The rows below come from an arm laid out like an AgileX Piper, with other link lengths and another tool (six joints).
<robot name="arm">
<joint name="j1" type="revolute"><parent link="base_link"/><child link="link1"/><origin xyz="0 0 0.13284" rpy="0 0 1.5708"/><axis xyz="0 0 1"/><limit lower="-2.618" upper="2.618"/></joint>
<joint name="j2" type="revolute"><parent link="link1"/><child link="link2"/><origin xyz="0 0 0" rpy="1.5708 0 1.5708"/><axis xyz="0 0 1"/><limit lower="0" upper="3.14"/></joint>
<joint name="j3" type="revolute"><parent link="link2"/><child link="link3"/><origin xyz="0.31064 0.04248 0" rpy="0 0 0"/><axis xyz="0 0 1"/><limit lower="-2.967" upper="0"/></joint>
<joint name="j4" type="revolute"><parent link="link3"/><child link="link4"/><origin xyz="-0.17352 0.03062 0" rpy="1.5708 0 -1.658"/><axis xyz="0 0 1"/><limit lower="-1.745" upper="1.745"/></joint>
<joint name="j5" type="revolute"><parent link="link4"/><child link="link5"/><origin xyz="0 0 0" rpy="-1.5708 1.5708 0"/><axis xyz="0 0 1"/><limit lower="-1.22" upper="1.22"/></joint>
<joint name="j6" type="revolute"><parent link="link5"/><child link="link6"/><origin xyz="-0.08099 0 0" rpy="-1.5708 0 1.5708"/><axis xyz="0 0 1"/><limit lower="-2.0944" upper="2.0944"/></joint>
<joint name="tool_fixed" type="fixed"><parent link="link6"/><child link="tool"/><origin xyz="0 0.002 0.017" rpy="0 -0.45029 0.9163"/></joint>
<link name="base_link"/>
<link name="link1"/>
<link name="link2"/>
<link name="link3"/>
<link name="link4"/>
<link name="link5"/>
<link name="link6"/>
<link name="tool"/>
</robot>
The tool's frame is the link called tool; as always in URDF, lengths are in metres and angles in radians.
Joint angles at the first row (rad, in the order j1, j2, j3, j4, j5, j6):
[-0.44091, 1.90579, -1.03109, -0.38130, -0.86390, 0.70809]
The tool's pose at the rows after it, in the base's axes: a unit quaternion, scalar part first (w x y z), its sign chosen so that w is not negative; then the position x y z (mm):
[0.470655 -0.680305 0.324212 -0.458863 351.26 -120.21 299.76]
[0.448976 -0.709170 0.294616 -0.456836 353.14 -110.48 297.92]
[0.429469 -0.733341 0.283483 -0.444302 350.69 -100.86 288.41]
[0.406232 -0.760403 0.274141 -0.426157 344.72 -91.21 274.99]
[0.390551 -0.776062 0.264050 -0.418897 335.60 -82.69 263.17]
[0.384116 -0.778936 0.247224 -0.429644 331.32 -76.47 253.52]
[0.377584 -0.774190 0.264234 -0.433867 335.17 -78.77 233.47]
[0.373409 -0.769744 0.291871 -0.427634 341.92 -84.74 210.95]
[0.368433 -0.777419 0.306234 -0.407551 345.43 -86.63 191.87]
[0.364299 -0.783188 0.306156 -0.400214 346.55 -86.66 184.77]
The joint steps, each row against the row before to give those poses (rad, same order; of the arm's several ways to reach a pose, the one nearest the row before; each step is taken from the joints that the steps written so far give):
[0.02736, 0.00001, 0.00000, -0.07752, 0.00446, -0.08956]
[0.02112, 0.00000, 0.00668, -0.02819, -0.00193, -0.06691]
[0.02180, -0.00002, 0.04302, -0.00092, 0.00000, -0.06761]
[0.01936, 0.00001, 0.06438, 0.00202, -0.00385, -0.07955]
[0.01523, -0.00002, 0.08140, 0.02496, -0.04697, -0.08512]
[0.01389, 0.02174, 0.06271, 0.03574, -0.09797, -0.08268]
[0.00998, 0.06704, 0.03147, 0.07375, -0.07790, -0.05840]
[0.00142, 0.07688, 0.00148, 0.05589, -0.04022, -0.01866]
[0.00002, 0.05422, -0.00002, 0.00860, -0.00009, -0.00847]
[0.00000, 0.02039, 0.00005, -0.00347, -0.00168, -0.01182]

